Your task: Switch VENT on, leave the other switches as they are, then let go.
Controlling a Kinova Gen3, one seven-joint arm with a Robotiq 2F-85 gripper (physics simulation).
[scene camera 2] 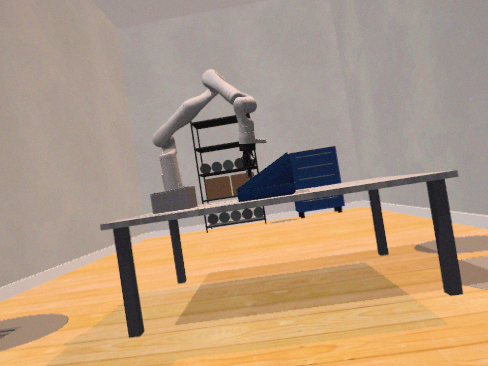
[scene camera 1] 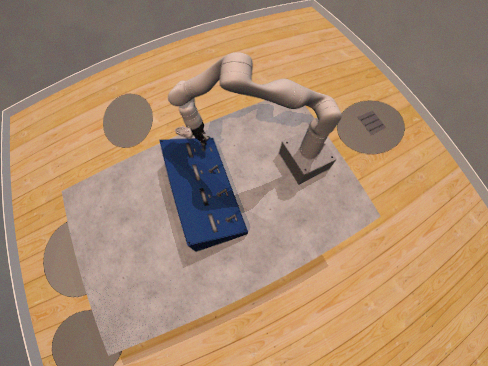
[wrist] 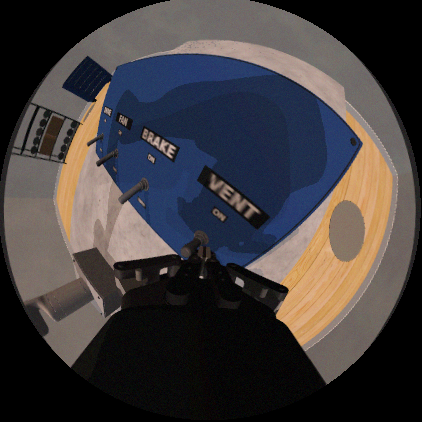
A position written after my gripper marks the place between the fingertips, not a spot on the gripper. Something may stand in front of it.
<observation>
In view: my gripper (wrist: 202, 253) and a blue sloped switch panel (wrist: 238, 155).
</observation>
